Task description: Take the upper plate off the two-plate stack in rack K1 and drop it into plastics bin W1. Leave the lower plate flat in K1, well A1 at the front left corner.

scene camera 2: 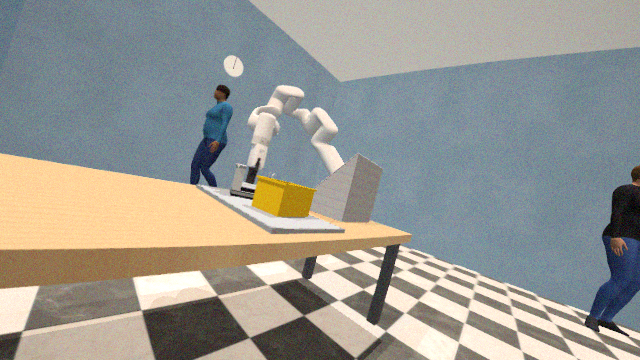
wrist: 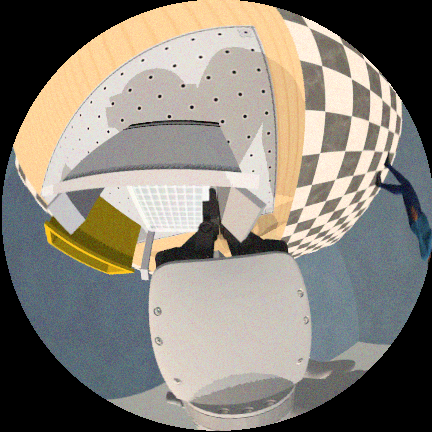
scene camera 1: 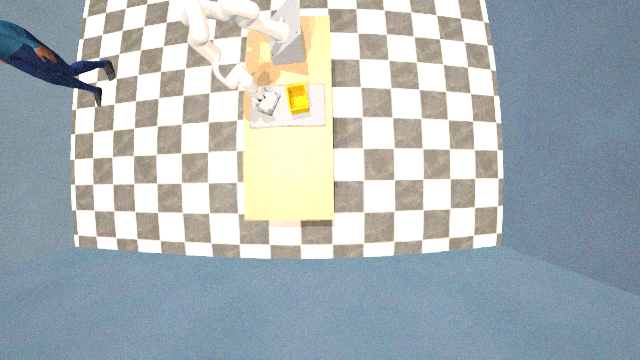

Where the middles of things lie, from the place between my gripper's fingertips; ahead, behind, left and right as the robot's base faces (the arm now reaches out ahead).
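I see that the gridded plate [wrist: 167, 207] is 50 mm to the left of my hand and 20 mm ahead of it.
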